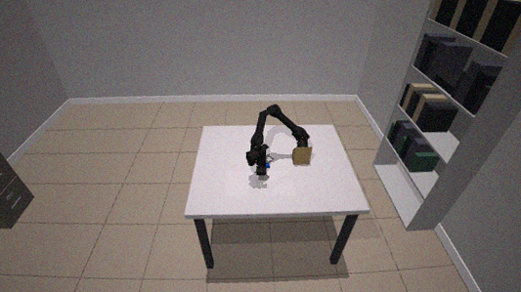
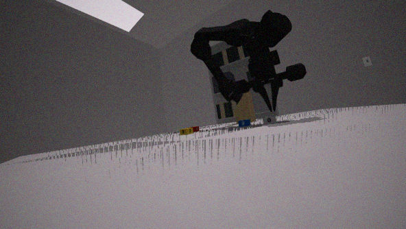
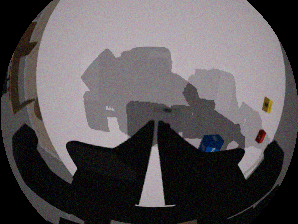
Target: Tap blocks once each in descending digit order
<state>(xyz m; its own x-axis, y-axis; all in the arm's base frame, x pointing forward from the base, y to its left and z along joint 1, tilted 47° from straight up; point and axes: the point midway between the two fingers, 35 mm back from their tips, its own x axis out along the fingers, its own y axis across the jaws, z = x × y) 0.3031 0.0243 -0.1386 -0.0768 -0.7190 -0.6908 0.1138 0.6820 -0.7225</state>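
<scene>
Right now my gripper tip is 2 cm above the grey-white block, 1 cm to the left of it and 1 cm past it. Also, from my gripper tip: yellow block: 27 cm to the right, 2 cm below, 2 cm ahead; then blue block: 9 cm to the right, 6 cm behind, 2 cm below; then red block: 30 cm to the right, 7 cm behind, 2 cm below.
</scene>
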